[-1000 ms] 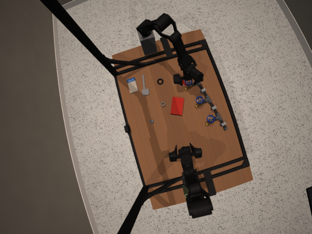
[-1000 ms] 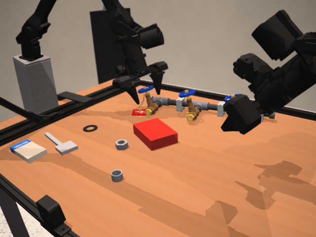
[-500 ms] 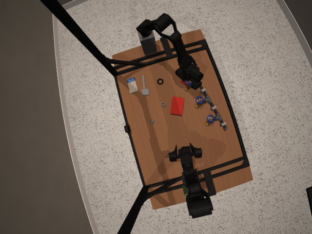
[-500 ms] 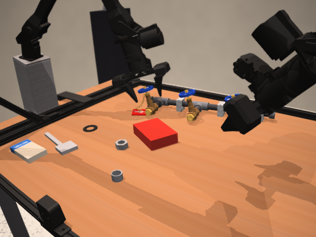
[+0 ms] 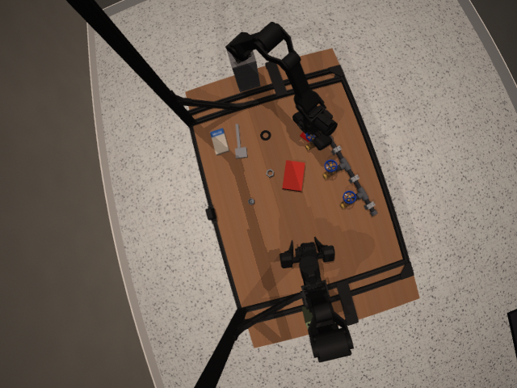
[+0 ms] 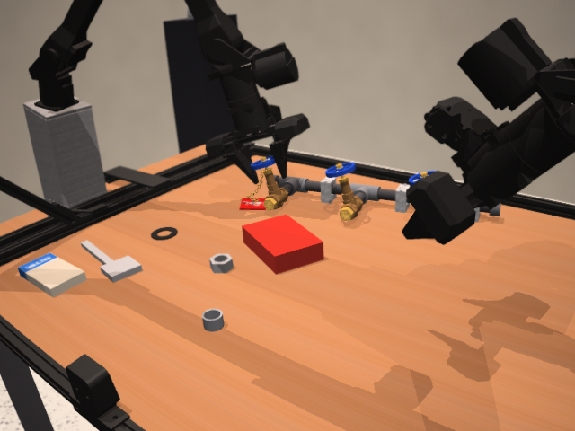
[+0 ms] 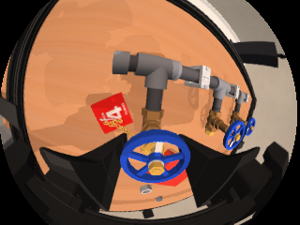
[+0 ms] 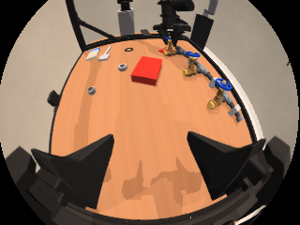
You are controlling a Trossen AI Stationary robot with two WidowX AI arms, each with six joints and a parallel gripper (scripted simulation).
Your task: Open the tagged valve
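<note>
My left hand is 9 cm above the red tag, 4 cm to the right of it and 1 cm past it. From my left hand the other things lie so: box 38 cm behind, 12 cm to the left, 8 cm below; then red block 12 cm to the right, 11 cm behind, 8 cm below; then grey t-shaped piece 30 cm behind, 9 cm below, 8 cm to the left.
</note>
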